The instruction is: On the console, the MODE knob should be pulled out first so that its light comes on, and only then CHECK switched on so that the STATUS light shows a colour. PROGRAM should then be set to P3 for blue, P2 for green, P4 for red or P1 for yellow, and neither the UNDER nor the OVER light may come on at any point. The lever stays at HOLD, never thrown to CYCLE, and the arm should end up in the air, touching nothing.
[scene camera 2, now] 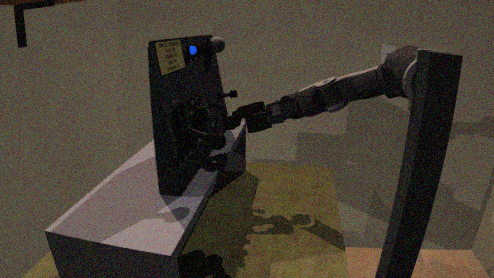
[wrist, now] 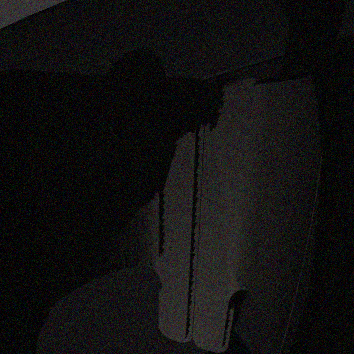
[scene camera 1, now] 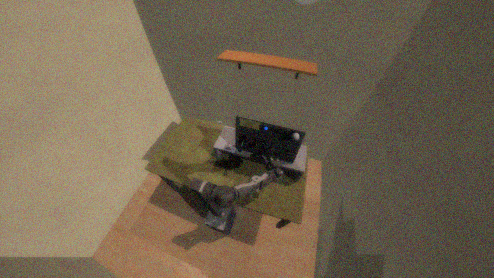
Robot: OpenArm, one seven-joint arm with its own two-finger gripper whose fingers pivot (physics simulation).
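Observation:
The dark console [scene camera 1: 285,150] [scene camera 2: 175,100] stands upright on a pale box. Its STATUS light shows blue [scene camera 1: 266,128] [scene camera 2: 193,50]; no other lit lamp shows. A black knob on a stem, apparently MODE [scene camera 2: 232,93], sticks out at the far side. The black lever ball [scene camera 2: 216,141] is lower and nearer scene camera 2. CHECK and the PROGRAM setting cannot be read. My gripper [scene camera 1: 267,159] [scene camera 2: 229,122] [wrist: 214,216] is shut and empty, close before the panel, below the knob and beyond the lever ball; contact cannot be told. The wrist view is very dark.
The pale box [scene camera 1: 301,159] [scene camera 2: 120,200] carries the console on the green table top [scene camera 1: 185,145] [scene camera 2: 295,190]. A yellow note [scene camera 1: 250,125] [scene camera 2: 170,56] and a pale ball [scene camera 1: 296,136] [scene camera 2: 218,44] are high on the console. An orange shelf [scene camera 1: 270,61] hangs on the wall behind.

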